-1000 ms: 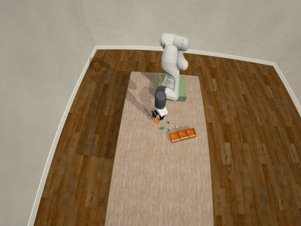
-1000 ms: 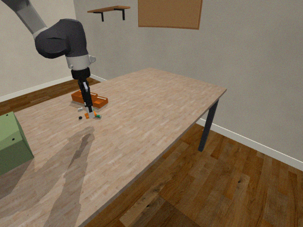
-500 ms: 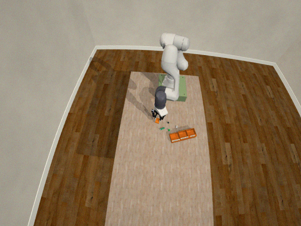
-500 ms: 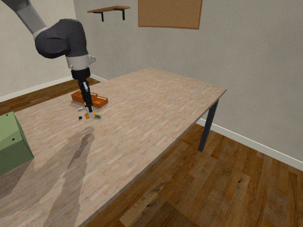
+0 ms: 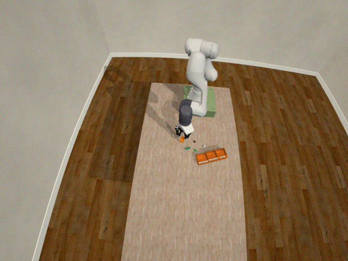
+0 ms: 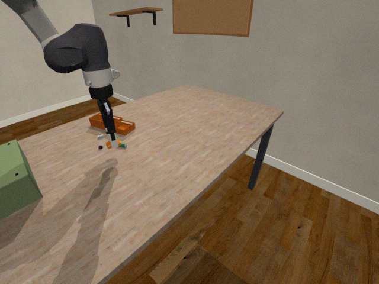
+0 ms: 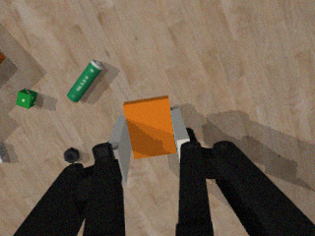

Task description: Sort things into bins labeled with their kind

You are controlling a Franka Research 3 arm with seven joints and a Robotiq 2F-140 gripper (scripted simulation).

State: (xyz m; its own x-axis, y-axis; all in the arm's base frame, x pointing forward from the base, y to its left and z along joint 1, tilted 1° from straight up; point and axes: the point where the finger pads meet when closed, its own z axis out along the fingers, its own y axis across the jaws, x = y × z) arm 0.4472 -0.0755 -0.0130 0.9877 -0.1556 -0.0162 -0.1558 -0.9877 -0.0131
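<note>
My hand is 30 mm above the orange block. Round my hand: small green cube: 50 mm ahead, 130 mm to the left, 90 mm below; small black piece: 30 mm behind, 110 mm to the left, 90 mm below; green battery: 50 mm ahead, 60 mm to the left, 90 mm below.
</note>
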